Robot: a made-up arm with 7 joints. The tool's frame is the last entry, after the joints.
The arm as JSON. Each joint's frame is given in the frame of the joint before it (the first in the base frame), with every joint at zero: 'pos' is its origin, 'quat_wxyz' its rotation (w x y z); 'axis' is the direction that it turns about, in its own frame. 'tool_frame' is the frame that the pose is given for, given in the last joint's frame.
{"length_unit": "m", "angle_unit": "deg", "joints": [
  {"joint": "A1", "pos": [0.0, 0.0, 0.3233], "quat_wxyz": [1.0, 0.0, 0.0, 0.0], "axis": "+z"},
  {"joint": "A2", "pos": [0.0, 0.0, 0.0], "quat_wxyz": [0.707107, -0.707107, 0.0, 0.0], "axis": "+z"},
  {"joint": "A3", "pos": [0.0, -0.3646, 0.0], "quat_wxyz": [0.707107, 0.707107, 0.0, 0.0], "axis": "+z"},
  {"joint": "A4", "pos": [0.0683, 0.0, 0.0], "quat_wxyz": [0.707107, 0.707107, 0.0, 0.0], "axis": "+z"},
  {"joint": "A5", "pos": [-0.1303, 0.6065, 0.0], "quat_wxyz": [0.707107, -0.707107, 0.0, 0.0], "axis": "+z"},
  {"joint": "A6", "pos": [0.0, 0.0, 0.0], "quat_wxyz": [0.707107, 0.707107, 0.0, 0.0], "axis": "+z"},
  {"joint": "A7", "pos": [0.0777, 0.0, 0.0], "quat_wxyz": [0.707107, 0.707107, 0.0, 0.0], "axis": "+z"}
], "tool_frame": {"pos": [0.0, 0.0, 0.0], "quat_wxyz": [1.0, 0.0, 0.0, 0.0]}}
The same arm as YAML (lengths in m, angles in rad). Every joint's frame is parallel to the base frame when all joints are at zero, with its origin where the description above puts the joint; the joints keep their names.
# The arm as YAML. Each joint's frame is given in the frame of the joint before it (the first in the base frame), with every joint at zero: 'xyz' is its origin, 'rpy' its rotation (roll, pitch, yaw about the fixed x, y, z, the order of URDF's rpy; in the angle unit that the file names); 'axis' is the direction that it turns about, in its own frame. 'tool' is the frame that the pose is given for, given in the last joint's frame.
units:
  length: m
  angle: rad
joints:
  - name: A1
    type: revolute
    origin:
      xyz: [0.0, 0.0, 0.3233]
      rpy: [0.0, 0.0, 0.0]
    axis: [0.0, 0.0, 1.0]
  - name: A2
    type: revolute
    origin:
      xyz: [0.0, 0.0, 0.0]
      rpy: [0.0, 0.0, 0.0]
    axis: [0.0, 1.0, 0.0]
  - name: A3
    type: revolute
    origin:
      xyz: [0.0, 0.0, 0.3646]
      rpy: [0.0, 0.0, 0.0]
    axis: [0.0, 0.0, 1.0]
  - name: A4
    type: revolute
    origin:
      xyz: [0.0683, 0.0, 0.0]
      rpy: [0.0, 0.0, 0.0]
    axis: [0.0, -1.0, 0.0]
  - name: A5
    type: revolute
    origin:
      xyz: [-0.1303, 0.0, 0.6065]
      rpy: [0.0, 0.0, 0.0]
    axis: [0.0, 0.0, 1.0]
  - name: A6
    type: revolute
    origin:
      xyz: [0.0, 0.0, 0.0]
      rpy: [0.0, 0.0, 0.0]
    axis: [0.0, -1.0, 0.0]
  - name: A7
    type: revolute
    origin:
      xyz: [0.0777, 0.0, 0.0]
      rpy: [0.0, 0.0, 0.0]
    axis: [0.0, 0.0, -1.0]
tool:
  origin:
    xyz: [0.0, 0.0, 0.0]
    rpy: [3.1416, 0.0, 0.0]

